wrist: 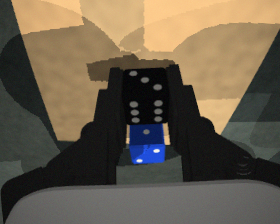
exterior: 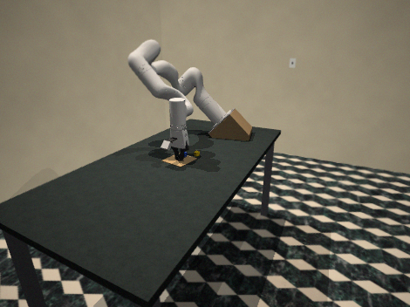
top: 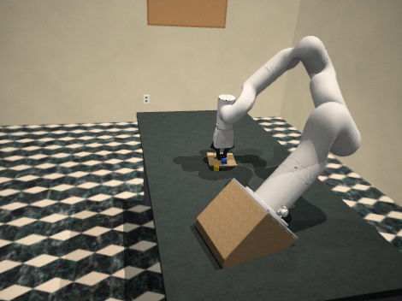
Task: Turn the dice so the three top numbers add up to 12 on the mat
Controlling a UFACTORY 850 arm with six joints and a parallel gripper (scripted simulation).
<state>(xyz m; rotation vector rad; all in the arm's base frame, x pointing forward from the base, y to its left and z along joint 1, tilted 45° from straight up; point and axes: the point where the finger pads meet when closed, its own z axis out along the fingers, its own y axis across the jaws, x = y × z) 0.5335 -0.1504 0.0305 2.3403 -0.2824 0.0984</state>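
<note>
The black die lies 10 mm below my hand. Also, from my hand: tan mat (20 mm below); then blue die (50 mm behind, 10 mm to the left, 10 mm below); then yellow die (90 mm behind, 70 mm to the left, 10 mm below).
</note>
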